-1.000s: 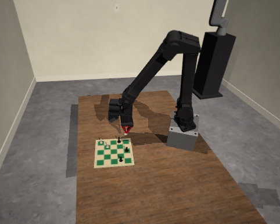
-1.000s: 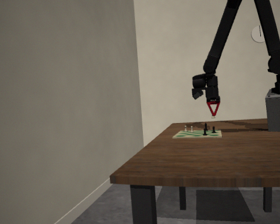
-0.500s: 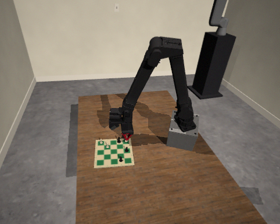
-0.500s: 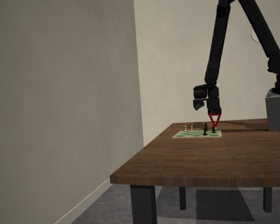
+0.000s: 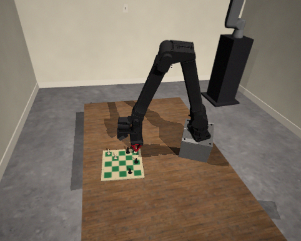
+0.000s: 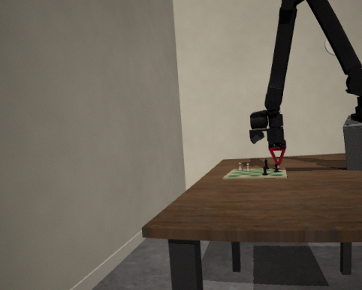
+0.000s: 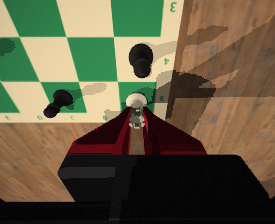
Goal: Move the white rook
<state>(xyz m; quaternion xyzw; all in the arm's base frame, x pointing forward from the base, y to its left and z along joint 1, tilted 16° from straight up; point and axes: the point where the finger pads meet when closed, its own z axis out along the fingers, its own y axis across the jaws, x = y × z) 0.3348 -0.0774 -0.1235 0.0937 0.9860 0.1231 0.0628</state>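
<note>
The white rook is right at my hand. Round my hand: chessboard: 9 cm ahead, 6 cm to the left, 3 cm below.
</note>
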